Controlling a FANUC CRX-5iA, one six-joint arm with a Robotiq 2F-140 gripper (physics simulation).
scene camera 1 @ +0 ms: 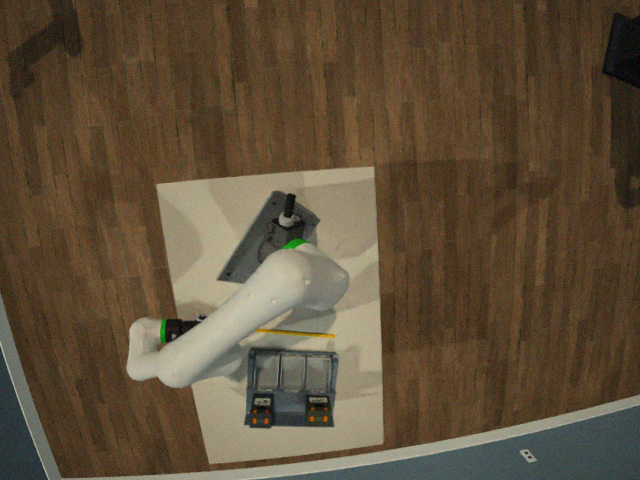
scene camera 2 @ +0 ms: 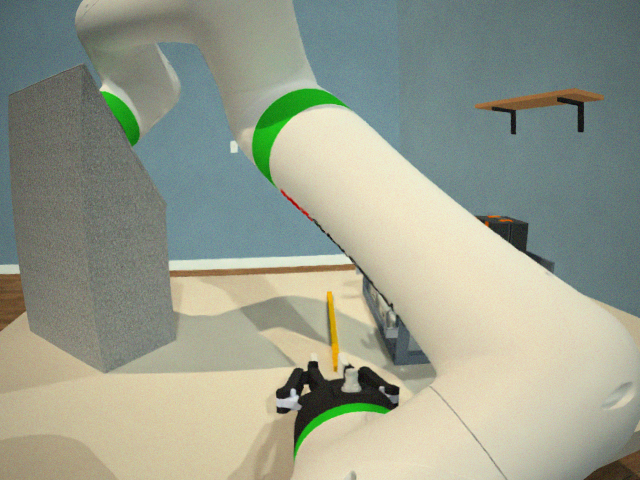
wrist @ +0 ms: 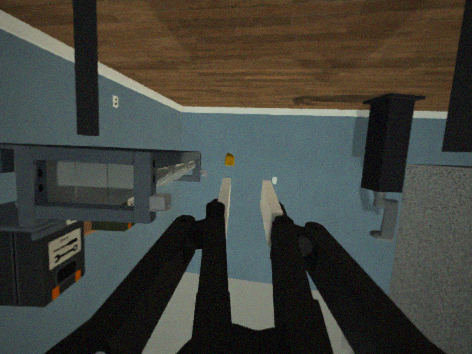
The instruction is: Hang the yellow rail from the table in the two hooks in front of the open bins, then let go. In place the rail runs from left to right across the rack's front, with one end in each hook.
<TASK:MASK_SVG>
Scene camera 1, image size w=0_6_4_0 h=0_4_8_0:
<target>dark grey box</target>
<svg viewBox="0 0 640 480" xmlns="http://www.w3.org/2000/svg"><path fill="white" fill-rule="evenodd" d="M254 393L250 410L250 428L271 428L273 394Z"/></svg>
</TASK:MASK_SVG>
